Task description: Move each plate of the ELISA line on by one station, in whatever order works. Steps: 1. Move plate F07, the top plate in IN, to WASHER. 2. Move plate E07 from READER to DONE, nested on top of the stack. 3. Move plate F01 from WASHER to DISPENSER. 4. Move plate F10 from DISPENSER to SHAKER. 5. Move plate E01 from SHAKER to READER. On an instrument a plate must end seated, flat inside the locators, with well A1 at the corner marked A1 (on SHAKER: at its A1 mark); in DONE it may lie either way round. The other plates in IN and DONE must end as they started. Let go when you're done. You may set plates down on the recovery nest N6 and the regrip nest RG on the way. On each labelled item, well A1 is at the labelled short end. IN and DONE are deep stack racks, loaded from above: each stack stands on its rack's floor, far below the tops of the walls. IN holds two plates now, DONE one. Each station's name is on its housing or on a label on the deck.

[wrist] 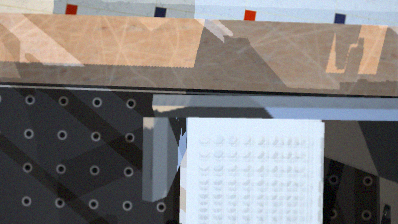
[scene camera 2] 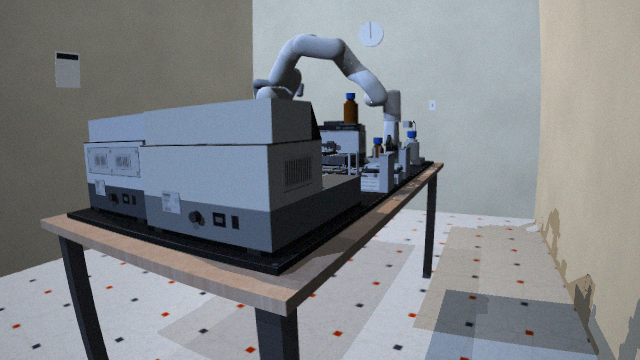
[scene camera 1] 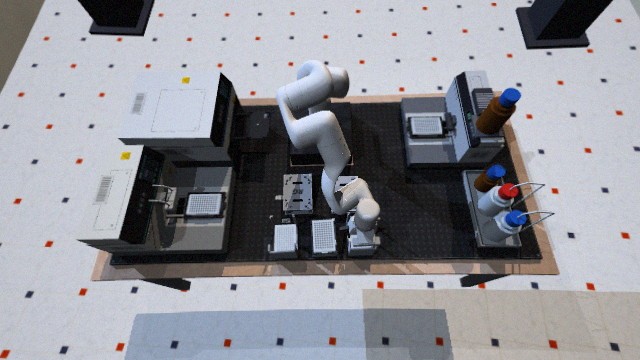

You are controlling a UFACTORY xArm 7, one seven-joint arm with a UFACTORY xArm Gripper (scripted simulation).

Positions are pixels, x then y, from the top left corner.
Labels:
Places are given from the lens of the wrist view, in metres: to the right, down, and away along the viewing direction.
white well plate [wrist: 262, 143]: 0.04, 0.02, 0.19

